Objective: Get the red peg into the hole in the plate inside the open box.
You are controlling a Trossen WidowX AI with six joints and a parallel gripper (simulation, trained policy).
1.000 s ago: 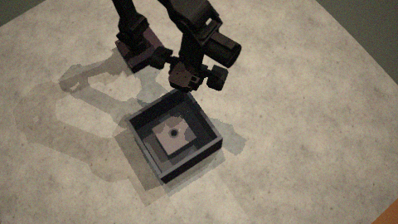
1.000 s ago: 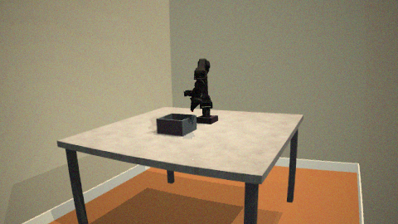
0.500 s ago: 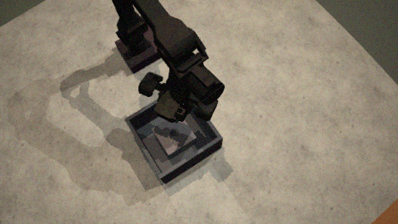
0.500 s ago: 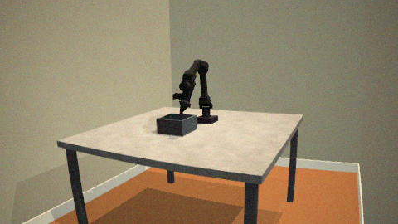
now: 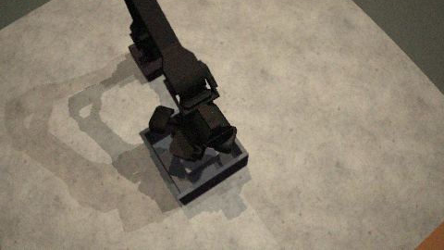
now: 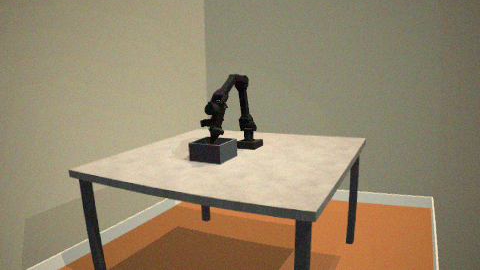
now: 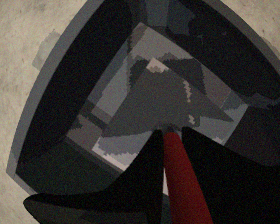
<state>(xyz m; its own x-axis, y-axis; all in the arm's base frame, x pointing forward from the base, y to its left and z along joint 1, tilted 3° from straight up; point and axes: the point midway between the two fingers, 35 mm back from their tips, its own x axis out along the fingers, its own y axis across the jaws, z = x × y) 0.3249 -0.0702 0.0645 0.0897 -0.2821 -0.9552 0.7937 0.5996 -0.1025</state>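
Now: the red peg 1 cm behind my gripper tip, 1 cm to the left of it and 3 cm above it. Also, from my gripper tip: dark box: 1 cm behind, 1 cm to the left, 6 cm below; pale plate: 1 cm behind, 1 cm to the left, 4 cm below.
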